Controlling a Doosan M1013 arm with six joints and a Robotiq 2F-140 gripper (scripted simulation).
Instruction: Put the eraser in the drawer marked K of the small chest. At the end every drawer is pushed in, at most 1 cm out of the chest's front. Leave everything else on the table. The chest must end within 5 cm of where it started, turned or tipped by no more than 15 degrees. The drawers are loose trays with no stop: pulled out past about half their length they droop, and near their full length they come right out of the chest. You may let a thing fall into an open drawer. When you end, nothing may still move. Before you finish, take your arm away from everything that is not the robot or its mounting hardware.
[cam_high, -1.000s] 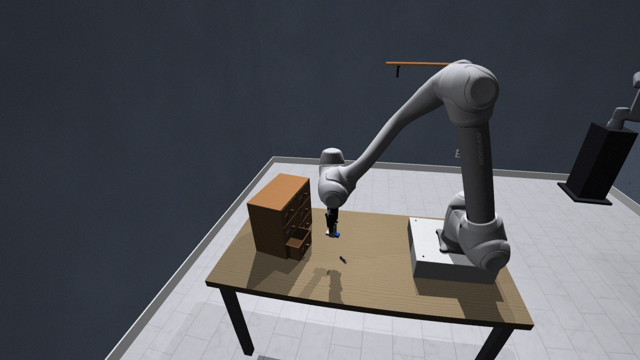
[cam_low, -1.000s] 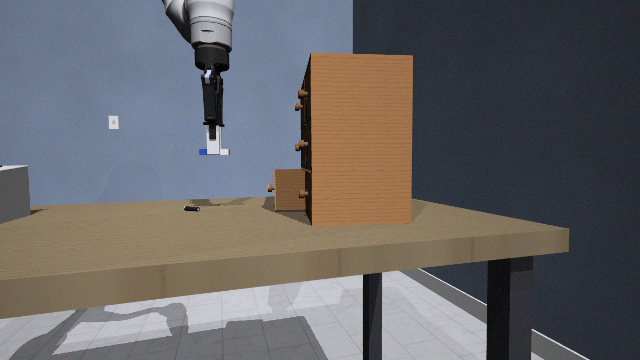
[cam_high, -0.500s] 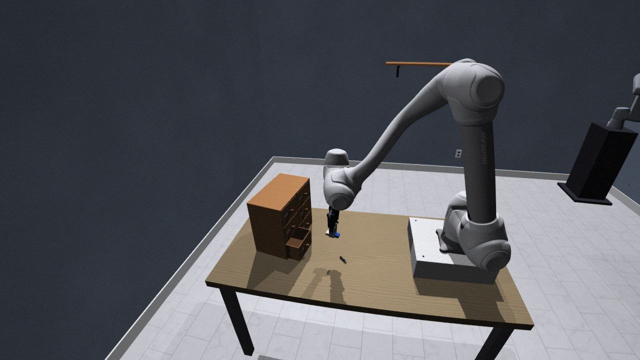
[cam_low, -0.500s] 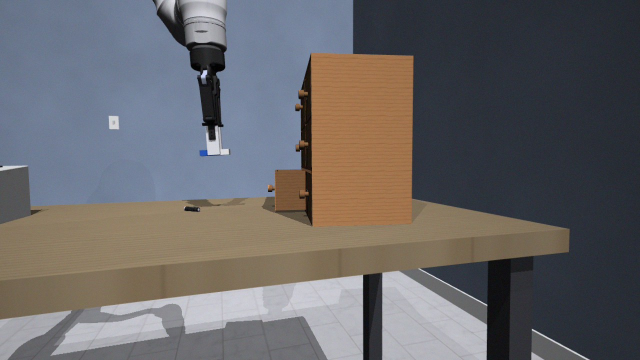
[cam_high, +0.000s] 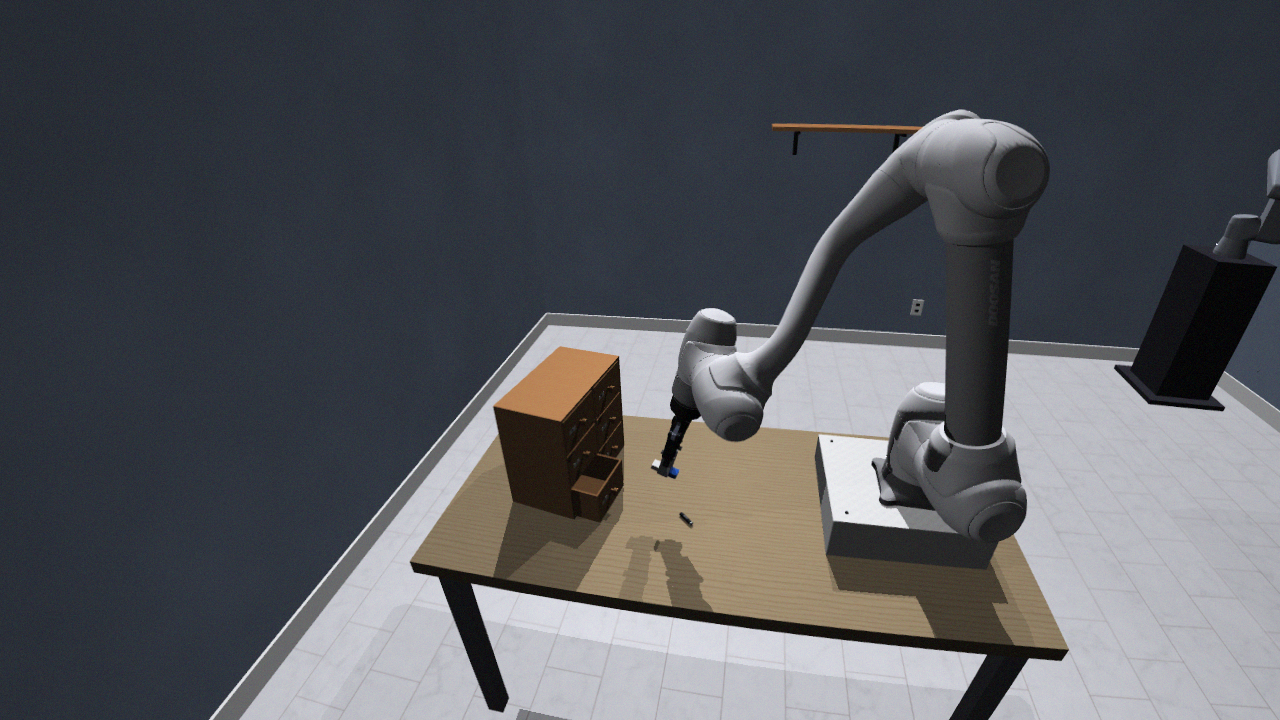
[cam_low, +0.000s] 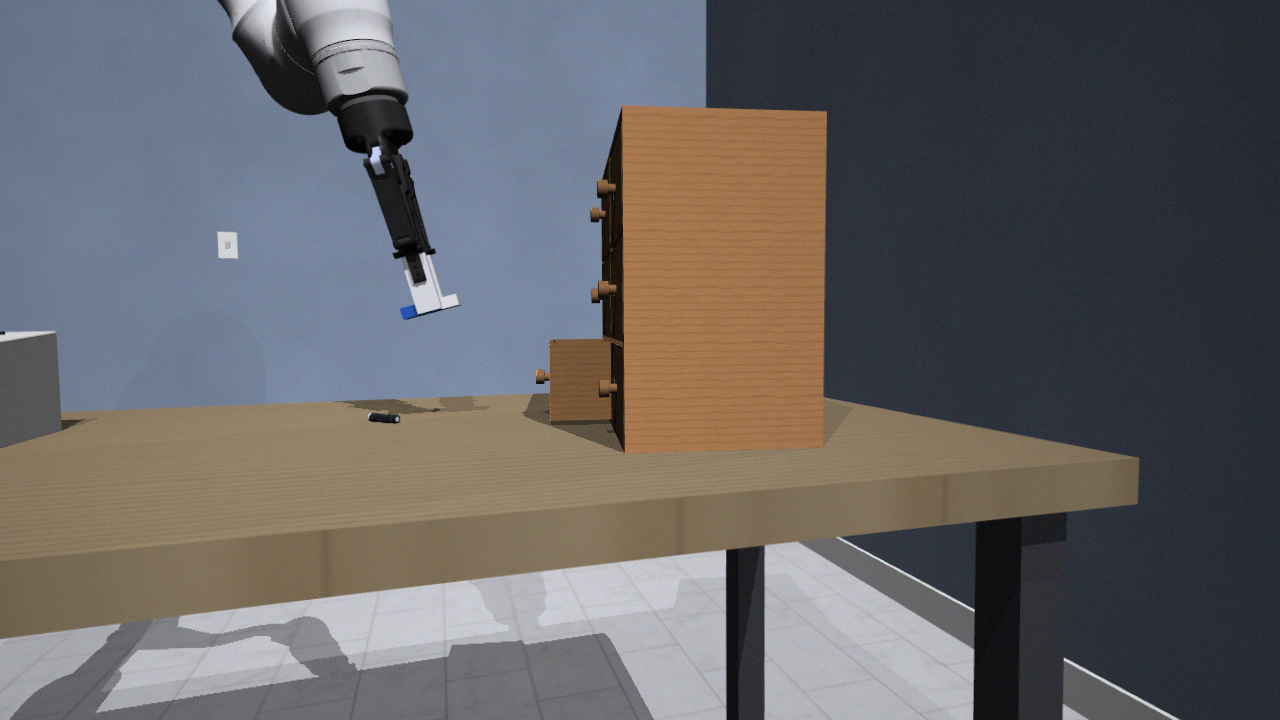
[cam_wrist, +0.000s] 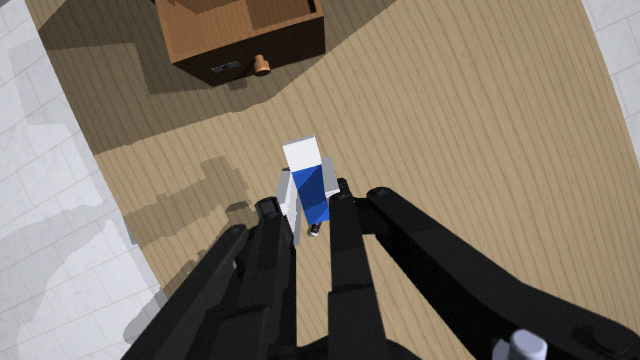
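Now: hand 10 mm short of the eraser and 20 mm above it. Also, from my hand: drawer 230 mm ahead, 130 mm below; small black cylinder 50 mm behind, 20 mm to the left, 160 mm below.
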